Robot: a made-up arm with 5 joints. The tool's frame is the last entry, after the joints.
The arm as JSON. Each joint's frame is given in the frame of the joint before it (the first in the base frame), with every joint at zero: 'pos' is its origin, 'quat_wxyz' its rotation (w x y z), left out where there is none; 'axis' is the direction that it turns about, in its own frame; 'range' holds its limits. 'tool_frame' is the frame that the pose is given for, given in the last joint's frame.
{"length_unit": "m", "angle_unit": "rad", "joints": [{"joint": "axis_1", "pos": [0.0, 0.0, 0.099], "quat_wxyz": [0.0, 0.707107, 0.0, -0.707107], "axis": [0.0, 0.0, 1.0], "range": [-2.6, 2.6]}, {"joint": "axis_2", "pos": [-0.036, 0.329, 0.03], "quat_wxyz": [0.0, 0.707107, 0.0, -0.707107], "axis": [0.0, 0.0, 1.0], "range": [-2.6, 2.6]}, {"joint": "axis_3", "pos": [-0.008, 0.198, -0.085], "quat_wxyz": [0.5, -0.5, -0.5, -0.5], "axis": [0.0, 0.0, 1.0], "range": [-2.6, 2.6]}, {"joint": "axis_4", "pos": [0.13, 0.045, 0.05], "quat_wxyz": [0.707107, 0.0, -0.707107, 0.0], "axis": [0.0, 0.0, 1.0], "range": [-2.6, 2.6]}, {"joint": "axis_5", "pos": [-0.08, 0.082, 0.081], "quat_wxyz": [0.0, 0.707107, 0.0, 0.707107], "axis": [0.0, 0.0, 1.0], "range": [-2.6, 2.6]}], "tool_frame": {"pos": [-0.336, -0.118, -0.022], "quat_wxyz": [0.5, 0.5, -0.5, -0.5]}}
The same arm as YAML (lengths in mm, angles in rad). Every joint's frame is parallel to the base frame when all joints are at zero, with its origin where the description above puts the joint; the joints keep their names.
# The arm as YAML. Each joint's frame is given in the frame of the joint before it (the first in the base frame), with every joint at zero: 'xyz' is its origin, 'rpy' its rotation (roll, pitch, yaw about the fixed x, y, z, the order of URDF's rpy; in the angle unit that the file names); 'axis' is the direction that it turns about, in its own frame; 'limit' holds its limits. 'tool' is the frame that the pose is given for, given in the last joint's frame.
units:
  length: mm
  angle: rad
joints:
  - name: axis_1
    type: revolute
    origin:
      xyz: [0.0, 0.0, 99.0]
      rpy: [0.0, 0.0, 0.0]
    axis: [-1.0, 0.0, 0.0]
    limit:
      lower: -2.6
      upper: 2.6
  - name: axis_2
    type: revolute
    origin:
      xyz: [-30.0, -329.0, 36.0]
      rpy: [0.0, 0.0, 0.0]
    axis: [0.0, 0.0, 1.0]
    limit:
      lower: -2.6
      upper: 2.6
  - name: axis_3
    type: revolute
    origin:
      xyz: [-8.0, 198.0, -85.0]
      rpy: [0.0, 0.0, 0.0]
    axis: [0.0, 1.0, 0.0]
    limit:
      lower: -2.6
      upper: 2.6
  - name: axis_4
    type: revolute
    origin:
      xyz: [45.0, 50.0, 130.0]
      rpy: [0.0, 0.0, 0.0]
    axis: [0.0, 0.0, -1.0]
    limit:
      lower: -2.6
      upper: 2.6
  - name: axis_5
    type: revolute
    origin:
      xyz: [82.0, -80.0, -81.0]
      rpy: [0.0, 0.0, 0.0]
    axis: [0.0, 1.0, 0.0]
    limit:
      lower: -2.6
      upper: 2.6
tool:
  origin:
    xyz: [118.0, -22.0, 336.0]
    rpy: [0.0, 0.0, 0.0]

